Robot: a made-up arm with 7 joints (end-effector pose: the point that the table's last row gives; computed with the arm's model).
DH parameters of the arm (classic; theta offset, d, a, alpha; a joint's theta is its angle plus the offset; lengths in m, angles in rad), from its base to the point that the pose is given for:
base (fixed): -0.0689 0 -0.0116 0
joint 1: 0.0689 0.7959 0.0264 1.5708
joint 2: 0 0.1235 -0.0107 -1.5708
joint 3: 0 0.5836 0.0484 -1.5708
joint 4: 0 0.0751 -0.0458 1.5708
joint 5: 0 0.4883 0.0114 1.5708
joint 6: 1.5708 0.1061 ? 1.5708
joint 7: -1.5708 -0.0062 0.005 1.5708
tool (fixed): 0 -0.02 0 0
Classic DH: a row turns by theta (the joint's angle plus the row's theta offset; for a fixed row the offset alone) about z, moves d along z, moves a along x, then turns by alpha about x.
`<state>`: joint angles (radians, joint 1 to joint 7).
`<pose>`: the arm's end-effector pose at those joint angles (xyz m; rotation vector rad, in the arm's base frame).
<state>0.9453 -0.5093 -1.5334 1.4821 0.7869 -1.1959 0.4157</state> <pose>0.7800 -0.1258 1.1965 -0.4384 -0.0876 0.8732</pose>
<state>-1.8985 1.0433 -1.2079 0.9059 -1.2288 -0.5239 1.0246</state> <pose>-0.2513 0.9574 1.4298 -0.1315 -2.0367 2.0822</pose>
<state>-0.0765 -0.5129 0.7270 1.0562 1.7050 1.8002 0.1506</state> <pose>0.7046 0.1286 1.2688 -0.5722 -0.8178 -1.1360</pose>
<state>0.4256 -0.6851 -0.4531 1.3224 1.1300 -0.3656 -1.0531</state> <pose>0.9595 0.0779 0.9463 0.3045 -1.9742 0.8796</pose>
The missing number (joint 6, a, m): 0.1026
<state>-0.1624 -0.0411 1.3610 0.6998 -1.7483 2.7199 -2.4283</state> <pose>-0.0029 0.1017 1.7834 0.8206 -1.4992 0.3800</pose>
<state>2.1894 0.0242 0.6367 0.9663 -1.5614 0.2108 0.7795</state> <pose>-0.3654 0.1157 1.8638 0.2205 2.9411 0.1721</pose>
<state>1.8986 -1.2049 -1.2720 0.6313 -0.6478 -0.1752 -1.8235</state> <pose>0.0534 1.1656 1.1175 0.0118 -0.2300 -2.0496</pose>
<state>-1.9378 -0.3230 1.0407 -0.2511 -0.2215 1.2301 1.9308</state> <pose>-0.4210 -0.1215 1.8188 0.7227 1.3524 2.1741</pose>
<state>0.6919 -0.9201 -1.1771 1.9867 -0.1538 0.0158 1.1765</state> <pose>0.7964 -0.2627 0.8878 -1.9496 1.0944 0.7674</pose>
